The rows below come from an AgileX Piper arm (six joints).
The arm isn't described. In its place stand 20 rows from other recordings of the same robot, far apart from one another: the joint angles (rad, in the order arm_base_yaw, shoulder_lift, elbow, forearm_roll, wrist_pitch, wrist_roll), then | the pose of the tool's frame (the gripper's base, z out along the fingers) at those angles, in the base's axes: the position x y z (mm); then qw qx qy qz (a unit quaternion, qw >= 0).
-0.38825 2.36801 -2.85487 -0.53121 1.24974 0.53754 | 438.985 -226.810 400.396 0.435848 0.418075 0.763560 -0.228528
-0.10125 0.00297 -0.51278 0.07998 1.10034 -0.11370 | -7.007 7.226 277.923 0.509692 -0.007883 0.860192 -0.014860
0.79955 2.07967 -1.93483 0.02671 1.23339 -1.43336 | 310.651 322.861 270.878 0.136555 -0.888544 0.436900 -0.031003
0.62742 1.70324 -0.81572 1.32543 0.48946 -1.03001 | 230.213 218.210 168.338 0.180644 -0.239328 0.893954 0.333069
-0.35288 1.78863 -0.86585 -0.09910 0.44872 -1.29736 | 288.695 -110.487 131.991 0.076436 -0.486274 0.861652 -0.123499
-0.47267 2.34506 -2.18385 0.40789 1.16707 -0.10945 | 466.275 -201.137 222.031 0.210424 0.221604 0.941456 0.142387
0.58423 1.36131 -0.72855 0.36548 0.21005 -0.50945 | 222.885 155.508 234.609 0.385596 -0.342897 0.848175 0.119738
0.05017 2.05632 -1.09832 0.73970 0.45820 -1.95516 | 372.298 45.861 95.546 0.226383 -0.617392 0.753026 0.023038
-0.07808 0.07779 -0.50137 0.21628 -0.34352 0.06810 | -10.918 -5.743 393.207 0.931442 0.094945 0.342565 0.077779
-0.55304 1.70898 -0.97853 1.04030 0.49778 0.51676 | 310.504 -147.629 199.034 0.190898 0.755686 0.537675 0.321562
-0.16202 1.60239 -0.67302 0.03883 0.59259 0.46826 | 240.384 -37.292 141.464 0.065343 0.323749 0.943624 0.022138
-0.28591 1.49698 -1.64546 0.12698 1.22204 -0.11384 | 297.031 -76.028 412.183 0.294352 0.085692 0.951834 0.005003
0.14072 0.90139 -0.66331 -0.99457 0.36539 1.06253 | 189.586 -0.681 322.175 0.574838 0.069760 0.813365 -0.055970
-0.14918 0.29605 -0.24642 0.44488 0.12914 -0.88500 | 81.317 -7.122 266.533 0.654720 -0.126218 0.723550 -0.178567
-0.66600 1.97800 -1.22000 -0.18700 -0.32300 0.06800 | 351.354 -269.252 196.959 0.538404 0.208967 0.793041 -0.193755
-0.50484 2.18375 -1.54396 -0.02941 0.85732 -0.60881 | 378.541 -211.495 129.072 0.061946 -0.060475 0.994860 -0.052529
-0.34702 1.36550 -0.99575 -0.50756 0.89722 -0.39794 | 236.841 -122.416 283.027 0.094029 -0.139639 0.946280 -0.276068
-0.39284 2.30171 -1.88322 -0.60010 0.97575 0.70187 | 435.961 -226.719 171.316 0.164822 0.380099 0.877395 -0.241944
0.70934 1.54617 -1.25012 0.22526 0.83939 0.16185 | 238.487 224.649 298.603 0.190433 -0.210491 0.937960 0.199148
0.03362 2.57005 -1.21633 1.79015 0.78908 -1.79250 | 384.786 76.013 -46.318 0.216761 -0.073032 0.898666 0.374274
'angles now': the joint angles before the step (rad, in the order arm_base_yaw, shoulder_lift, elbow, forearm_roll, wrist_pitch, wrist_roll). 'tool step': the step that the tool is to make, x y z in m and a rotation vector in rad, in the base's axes. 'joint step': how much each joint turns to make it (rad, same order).
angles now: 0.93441 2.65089 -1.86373 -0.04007 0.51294 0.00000
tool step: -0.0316 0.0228 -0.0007 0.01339 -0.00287 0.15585
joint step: 0.07073 0.00213 0.00049 0.07272 -0.01557 -0.14128
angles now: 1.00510 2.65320 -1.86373 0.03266 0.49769 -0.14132
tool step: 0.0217 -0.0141 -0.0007 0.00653 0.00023 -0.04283
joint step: -0.05238 0.00176 0.00023 0.01540 -0.00689 -0.02119
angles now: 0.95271 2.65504 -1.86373 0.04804 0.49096 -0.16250
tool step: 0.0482 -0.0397 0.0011 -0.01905 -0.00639 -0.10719
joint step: -0.12157 -0.00325 0.00027 -0.02308 0.01378 0.00099
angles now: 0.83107 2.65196 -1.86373 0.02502 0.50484 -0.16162
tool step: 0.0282 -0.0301 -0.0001 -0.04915 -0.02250 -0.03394
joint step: -0.07574 -0.00124 0.00047 -0.06638 0.02001 0.00095
